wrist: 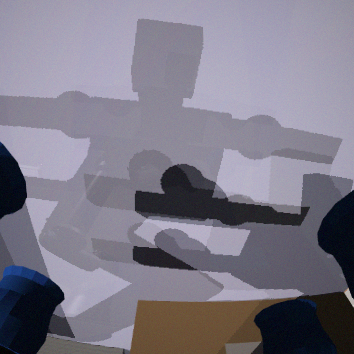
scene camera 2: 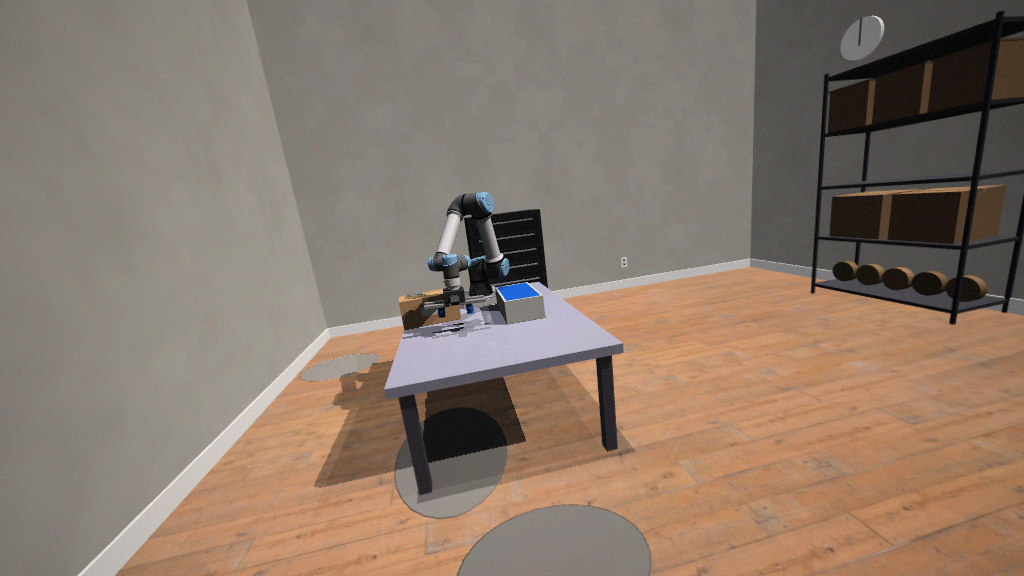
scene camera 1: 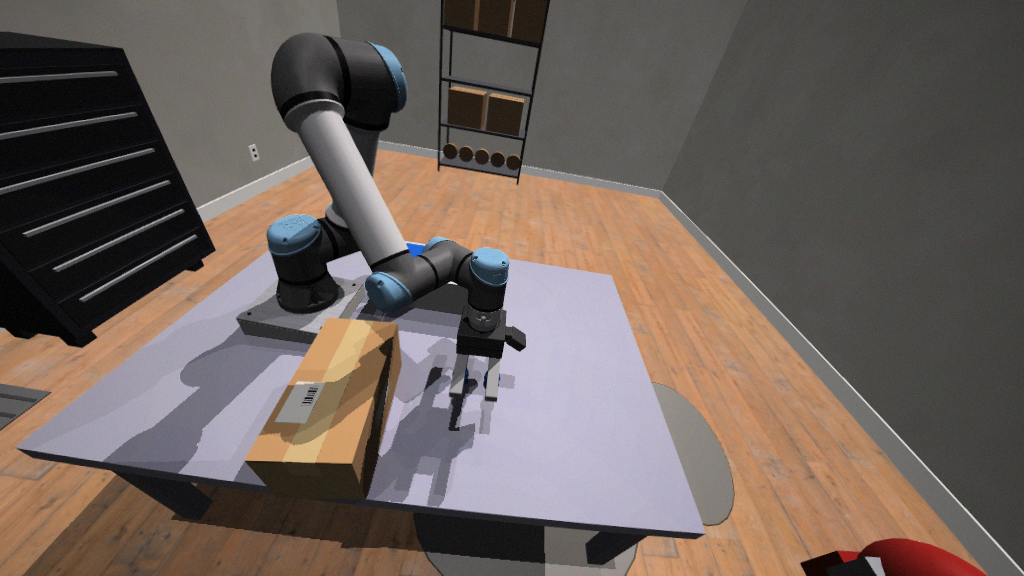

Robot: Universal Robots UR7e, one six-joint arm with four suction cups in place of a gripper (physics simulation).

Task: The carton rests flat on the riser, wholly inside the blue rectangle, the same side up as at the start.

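Places are measured from the arm's base along level axes (x back, y right, z up), in centimetres.
Pixels of known places: hand, its tool point: (wrist: 166,269) (scene camera 2: 456,313) (scene camera 1: 479,358); arm's base, origin of its link: (scene camera 2: 481,293) (scene camera 1: 309,295).
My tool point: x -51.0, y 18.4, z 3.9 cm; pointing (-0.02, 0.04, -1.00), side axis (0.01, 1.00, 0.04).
Ahead of a thing's pixels: the offset from my tool point to its top centre. Level surfaces: height alone.
The brown carton @(dx +26.5, dy +13.5, dz +6.2 cm) (scene camera 1: 350,358) (scene camera 2: 411,312) (wrist: 185,325) stands on the table, its label and tape on top, its near end at the table edge in scene camera 1. My gripper (scene camera 1: 475,379) (scene camera 2: 456,312) hangs above the table beside the carton, cups downward. It is open, with nothing on the cups, and a gap shows between it and the carton. The pale riser @(dx +13.5, dy -34.8, dz +2.6 cm) (scene camera 2: 524,309) stands on the table's other side, with the blue rectangle @(dx +13.5, dy -34.8, dz +2.6 cm) (scene camera 1: 415,250) (scene camera 2: 517,291) on top. In scene camera 1 my arm hides most of that rectangle.
The table @(dz -9.4 cm) (scene camera 1: 587,444) (scene camera 2: 494,354) carries the arm's base (scene camera 1: 279,325). A black drawer cabinet (scene camera 1: 93,186) (scene camera 2: 506,243) stands behind the base. A shelf rack (scene camera 1: 440,93) (scene camera 2: 819,186) with boxes stands farther off. Part of a red object (scene camera 1: 923,562) shows at the lower right.
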